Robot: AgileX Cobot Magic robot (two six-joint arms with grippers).
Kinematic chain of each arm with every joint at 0, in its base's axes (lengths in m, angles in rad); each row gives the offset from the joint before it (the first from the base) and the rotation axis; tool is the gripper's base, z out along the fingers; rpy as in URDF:
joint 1: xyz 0 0 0.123 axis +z
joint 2: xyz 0 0 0 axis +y
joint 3: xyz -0.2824 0 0.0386 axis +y
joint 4: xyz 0.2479 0 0.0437 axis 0.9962 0 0.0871
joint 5: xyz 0 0 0 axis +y
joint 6: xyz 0.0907 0 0.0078 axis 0.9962 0 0.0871
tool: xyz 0 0 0 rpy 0 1.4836 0
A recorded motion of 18 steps. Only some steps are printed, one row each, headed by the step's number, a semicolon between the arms.
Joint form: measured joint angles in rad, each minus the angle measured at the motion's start. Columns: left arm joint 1, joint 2, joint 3, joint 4, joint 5, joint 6; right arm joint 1, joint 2, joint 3, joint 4, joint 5, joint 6.
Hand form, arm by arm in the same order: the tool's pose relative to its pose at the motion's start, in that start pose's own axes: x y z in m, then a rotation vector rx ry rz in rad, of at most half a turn. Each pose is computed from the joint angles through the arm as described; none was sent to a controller.
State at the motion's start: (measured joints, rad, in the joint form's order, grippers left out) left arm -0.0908 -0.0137 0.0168 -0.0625 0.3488 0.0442; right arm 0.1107 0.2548 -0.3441 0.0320 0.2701 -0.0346
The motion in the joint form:
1: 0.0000 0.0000 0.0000 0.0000 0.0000 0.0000; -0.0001 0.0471 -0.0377 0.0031 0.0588 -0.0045
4: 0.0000 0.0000 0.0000 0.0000 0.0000 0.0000; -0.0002 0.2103 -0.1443 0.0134 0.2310 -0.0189
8: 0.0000 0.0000 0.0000 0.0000 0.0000 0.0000; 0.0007 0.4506 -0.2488 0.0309 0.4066 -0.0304
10: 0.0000 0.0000 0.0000 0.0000 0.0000 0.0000; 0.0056 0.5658 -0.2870 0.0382 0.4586 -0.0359
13: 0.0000 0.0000 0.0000 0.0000 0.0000 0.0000; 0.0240 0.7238 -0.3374 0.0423 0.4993 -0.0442
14: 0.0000 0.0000 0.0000 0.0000 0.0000 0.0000; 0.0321 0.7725 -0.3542 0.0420 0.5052 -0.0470
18: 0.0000 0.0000 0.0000 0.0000 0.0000 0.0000; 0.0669 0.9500 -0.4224 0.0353 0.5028 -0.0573
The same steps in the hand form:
1: 0.0000 0.0000 0.0000 0.0000 0.0000 0.0000; -0.0043 0.0002 0.0048 -0.0030 0.0681 -0.0014
4: 0.0000 0.0000 0.0000 0.0000 0.0000 0.0000; -0.0127 0.0009 0.0247 -0.0156 0.2965 -0.0053
8: 0.0000 0.0000 0.0000 0.0000 0.0000 0.0000; -0.0094 0.0024 0.0600 -0.0365 0.6071 0.0025
10: 0.0000 0.0000 0.0000 0.0000 0.0000 0.0000; -0.0038 0.0036 0.0786 -0.0496 0.7356 0.0041
13: 0.0000 0.0000 0.0000 0.0000 0.0000 0.0000; 0.0061 0.0072 0.1058 -0.0745 0.8835 -0.0062
14: 0.0000 0.0000 0.0000 0.0000 0.0000 0.0000; 0.0093 0.0089 0.1146 -0.0834 0.9212 -0.0128
18: 0.0000 0.0000 0.0000 0.0000 0.0000 0.0000; 0.0218 0.0168 0.1492 -0.1168 1.0276 -0.0477

